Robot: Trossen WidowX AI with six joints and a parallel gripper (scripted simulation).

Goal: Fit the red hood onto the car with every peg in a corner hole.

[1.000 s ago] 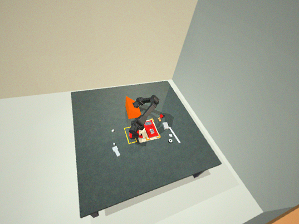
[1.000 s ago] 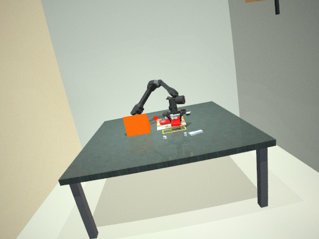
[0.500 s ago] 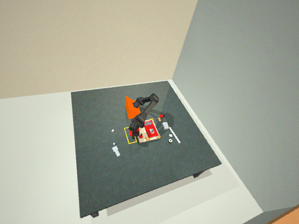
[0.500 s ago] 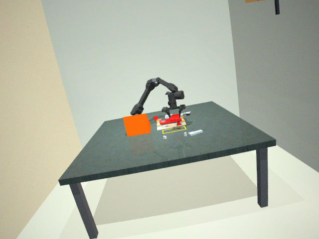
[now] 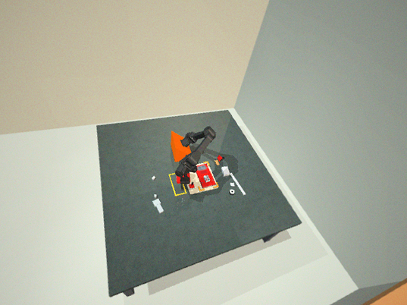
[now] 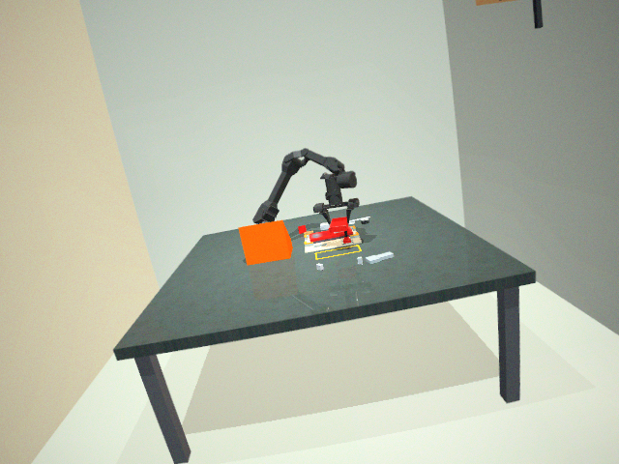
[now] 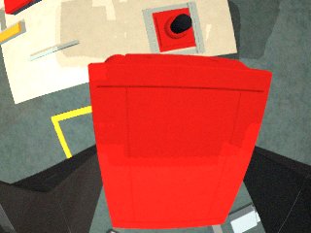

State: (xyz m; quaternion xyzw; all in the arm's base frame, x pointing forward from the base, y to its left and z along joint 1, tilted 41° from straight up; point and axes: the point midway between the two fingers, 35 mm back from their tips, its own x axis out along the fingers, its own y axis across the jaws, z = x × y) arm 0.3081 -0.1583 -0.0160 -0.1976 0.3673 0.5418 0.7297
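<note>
The white ribbed engine block is 2 cm ahead of my gripper tip, 20 cm to the left of it and 8 cm below it. Round my gripper tip: red hood: 1 cm above; wheel: 19 cm ahead, 33 cm to the left, 10 cm below; cream jig: 2 cm behind, 17 cm to the left, 9 cm below.
</note>
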